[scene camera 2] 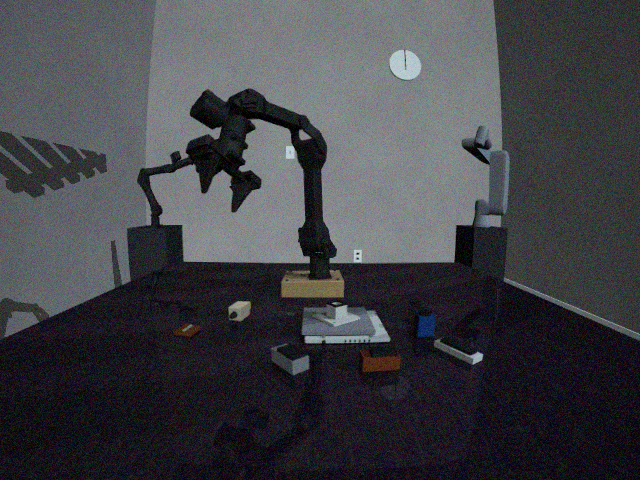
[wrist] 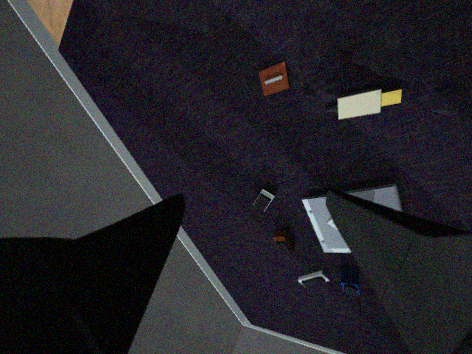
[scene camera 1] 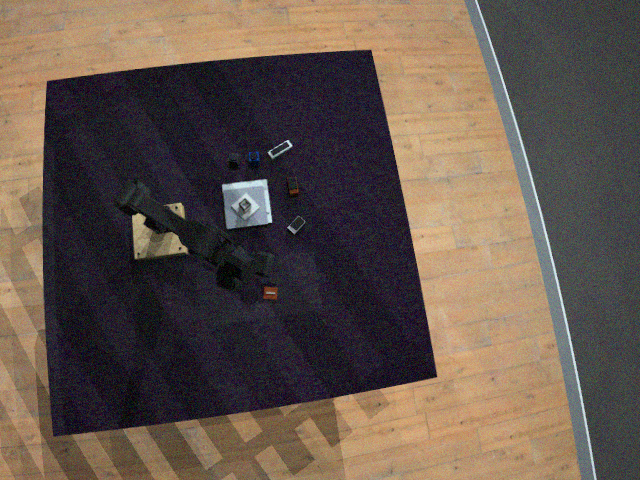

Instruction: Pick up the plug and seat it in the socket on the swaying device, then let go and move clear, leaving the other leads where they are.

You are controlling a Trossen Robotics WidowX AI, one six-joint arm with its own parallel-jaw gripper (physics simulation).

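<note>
The plug, a cream block (scene camera 2: 240, 311) (wrist: 359, 105) with a yellow end, lies on the dark mat; the arm hides it in scene camera 1. The swaying device (scene camera 1: 231, 190) (scene camera 2: 356, 330) (wrist: 316, 215) is a flat white and grey box. The socket (scene camera 1: 245, 204) (scene camera 2: 337, 310) is a small raised square on a tilted white plate on top of it; a finger hides it in the wrist view. My gripper (scene camera 1: 249, 283) (scene camera 2: 220, 201) (wrist: 254, 198) is open and empty, high above the mat on the plug's side of the device.
An orange tile (scene camera 1: 270, 293) (scene camera 2: 186, 330) (wrist: 274, 85) lies beyond the plug. A grey block (scene camera 1: 296, 224) (scene camera 2: 291, 359), an orange-black block (scene camera 1: 293, 186) (scene camera 2: 380, 360), a white bar (scene camera 1: 280, 149) (scene camera 2: 459, 351), a blue block (scene camera 1: 253, 157) (scene camera 2: 425, 324) and a black block (scene camera 1: 234, 160) lie around the device.
</note>
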